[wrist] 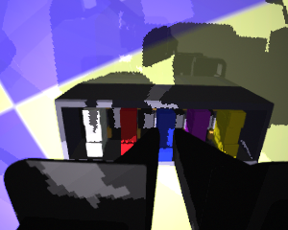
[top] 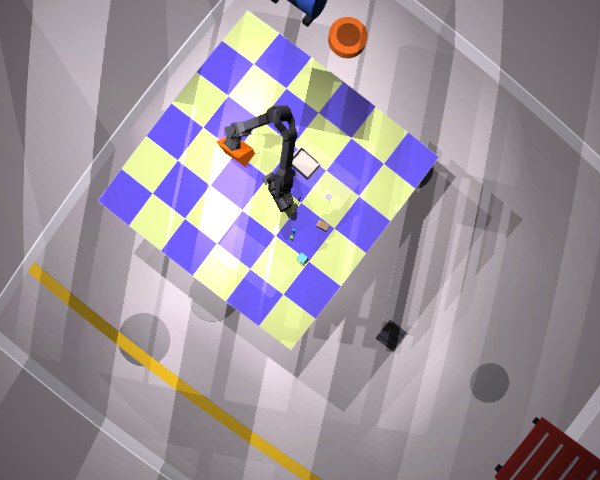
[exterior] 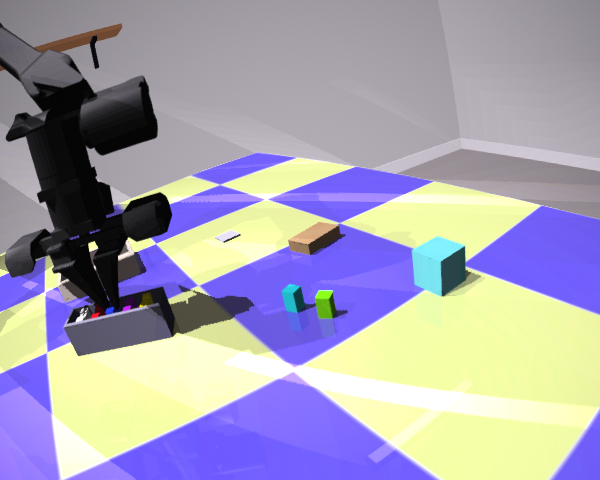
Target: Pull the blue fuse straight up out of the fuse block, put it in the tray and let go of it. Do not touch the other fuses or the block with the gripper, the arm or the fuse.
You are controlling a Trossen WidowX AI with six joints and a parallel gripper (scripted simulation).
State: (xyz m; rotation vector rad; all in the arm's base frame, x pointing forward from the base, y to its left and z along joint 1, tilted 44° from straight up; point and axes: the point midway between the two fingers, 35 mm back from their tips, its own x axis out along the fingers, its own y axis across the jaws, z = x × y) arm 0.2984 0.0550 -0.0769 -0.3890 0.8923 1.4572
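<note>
My gripper tip is 20 mm short of the purple fuse, 10 mm to the left of it and 10 mm above it. From my gripper tip the other things lie so: blue fuse (10 mm below); yellow fuse (40 mm ahead, 10 mm to the right, 10 mm below); red fuse (20 mm behind, 10 mm to the left, 10 mm below).
</note>
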